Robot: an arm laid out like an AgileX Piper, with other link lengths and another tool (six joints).
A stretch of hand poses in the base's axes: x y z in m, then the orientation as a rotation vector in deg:
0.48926, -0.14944, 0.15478, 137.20, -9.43, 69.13
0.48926, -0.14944, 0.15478, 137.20, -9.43, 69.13
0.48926, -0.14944, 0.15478, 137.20, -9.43, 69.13
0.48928, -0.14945, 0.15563, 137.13, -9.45, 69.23
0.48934, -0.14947, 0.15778, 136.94, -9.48, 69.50
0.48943, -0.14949, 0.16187, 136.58, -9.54, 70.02
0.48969, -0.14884, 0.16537, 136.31, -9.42, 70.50
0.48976, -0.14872, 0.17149, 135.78, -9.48, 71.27
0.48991, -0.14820, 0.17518, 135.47, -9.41, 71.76
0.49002, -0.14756, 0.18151, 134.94, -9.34, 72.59
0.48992, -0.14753, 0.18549, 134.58, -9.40, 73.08
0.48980, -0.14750, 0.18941, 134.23, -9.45, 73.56
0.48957, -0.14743, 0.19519, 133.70, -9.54, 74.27
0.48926, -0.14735, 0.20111, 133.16, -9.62, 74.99
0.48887, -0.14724, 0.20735, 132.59, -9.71, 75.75
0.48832, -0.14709, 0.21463, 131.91, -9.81, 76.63
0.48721, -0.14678, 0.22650, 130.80, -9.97, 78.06
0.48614, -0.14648, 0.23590, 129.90, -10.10, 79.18
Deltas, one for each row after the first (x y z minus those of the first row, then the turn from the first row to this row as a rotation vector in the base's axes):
0.00000, 0.00000, 0.00000, 0.00, 0.00, 0.00
0.00000, 0.00000, 0.00000, 0.00, 0.00, 0.00
0.00002, -0.00001, 0.00085, -0.02, -0.09, -0.01
0.00008, -0.00003, 0.00300, -0.09, -0.32, -0.01
0.00017, -0.00005, 0.00709, -0.21, -0.77, 0.00
0.00043, 0.00060, 0.01059, -0.34, -1.14, 0.13
0.00050, 0.00072, 0.01671, -0.52, -1.79, 0.15
0.00065, 0.00124, 0.02040, -0.65, -2.19, 0.24
0.00076, 0.00188, 0.02673, -0.86, -2.87, 0.37
0.00066, 0.00191, 0.03071, -0.98, -3.30, 0.37
0.00054, 0.00194, 0.03463, -1.09, -3.72, 0.37
0.00031, 0.00201, 0.04041, -1.27, -4.35, 0.37
0.00000, 0.00209, 0.04633, -1.45, -4.98, 0.37
-0.00039, 0.00220, 0.05257, -1.63, -5.66, 0.37
-0.00094, 0.00235, 0.05985, -1.86, -6.44, 0.37
-0.00205, 0.00266, 0.07172, -2.22, -7.73, 0.37
-0.00312, 0.00296, 0.08112, -2.51, -8.75, 0.37

